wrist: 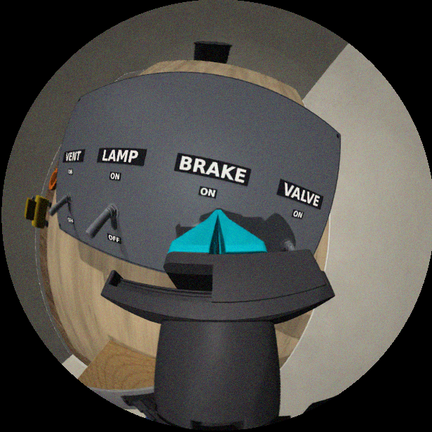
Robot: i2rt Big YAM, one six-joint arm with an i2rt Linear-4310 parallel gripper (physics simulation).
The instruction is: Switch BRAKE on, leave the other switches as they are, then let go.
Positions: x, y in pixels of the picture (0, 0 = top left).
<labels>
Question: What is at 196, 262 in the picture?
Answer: My gripper.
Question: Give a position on a dark grey switch panel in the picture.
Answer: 162, 151
</labels>
